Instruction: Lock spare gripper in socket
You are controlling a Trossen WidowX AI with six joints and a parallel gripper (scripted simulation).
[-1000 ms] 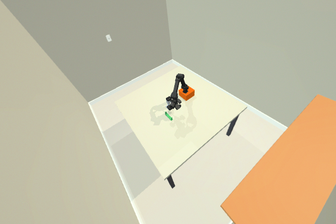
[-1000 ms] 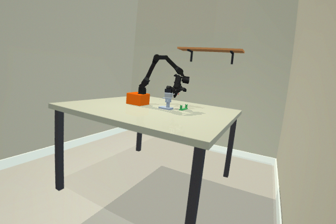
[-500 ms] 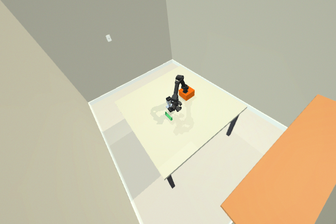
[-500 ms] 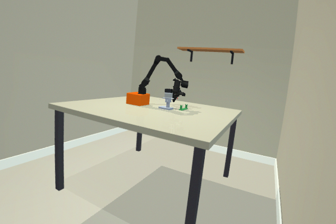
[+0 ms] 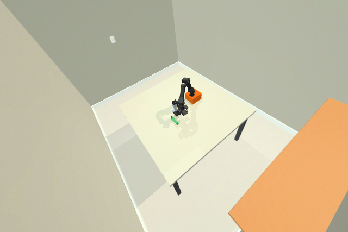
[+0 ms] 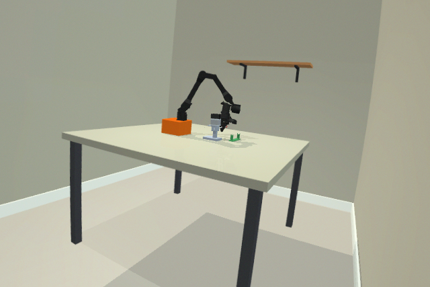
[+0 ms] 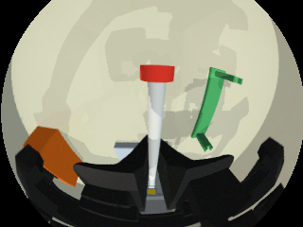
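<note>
The grey mount is 30 mm behind my gripper tip and 100 mm to the right of it. Also, from my gripper tip: spare gripper: 20 mm behind, 100 mm to the right, 80 mm above.
</note>
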